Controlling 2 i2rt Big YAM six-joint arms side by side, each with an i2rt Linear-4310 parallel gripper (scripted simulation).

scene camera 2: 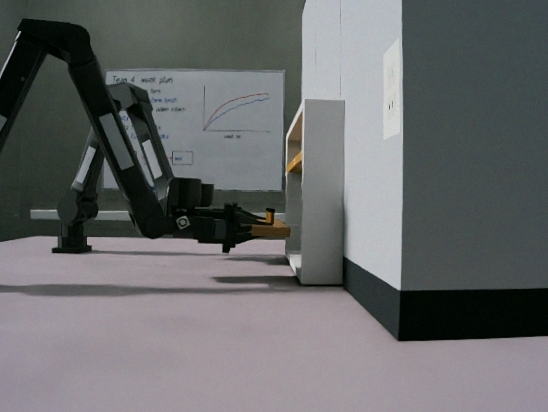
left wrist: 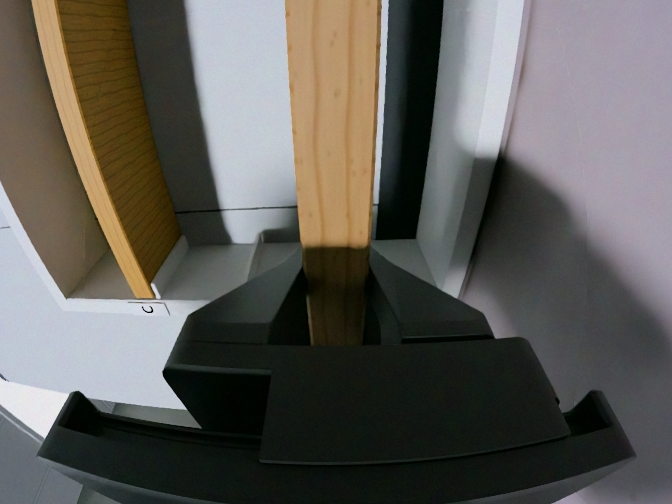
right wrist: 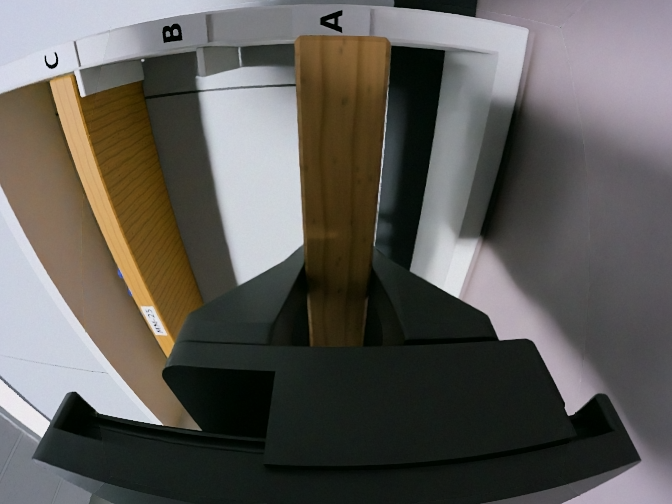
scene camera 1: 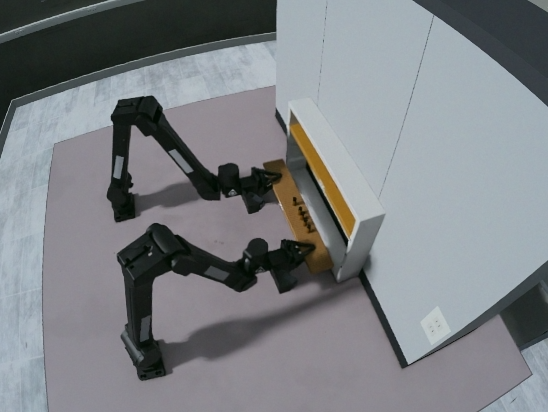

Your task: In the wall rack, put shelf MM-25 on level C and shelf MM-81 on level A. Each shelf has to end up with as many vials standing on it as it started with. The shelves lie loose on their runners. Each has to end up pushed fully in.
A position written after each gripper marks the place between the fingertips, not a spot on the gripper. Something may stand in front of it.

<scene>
In view: the left gripper [left wrist: 336,252], the right gripper [scene camera 2: 272,229], a white wall rack [right wrist: 54,227], a pale wall [left wrist: 216,88] and a dark baseboard [right wrist: 415,78].
The right gripper shows as well in the right wrist view [right wrist: 336,251]. The white wall rack is seen too in the left wrist view [left wrist: 54,224]. The pale wall is seen too in the right wrist view [right wrist: 230,161].
</scene>
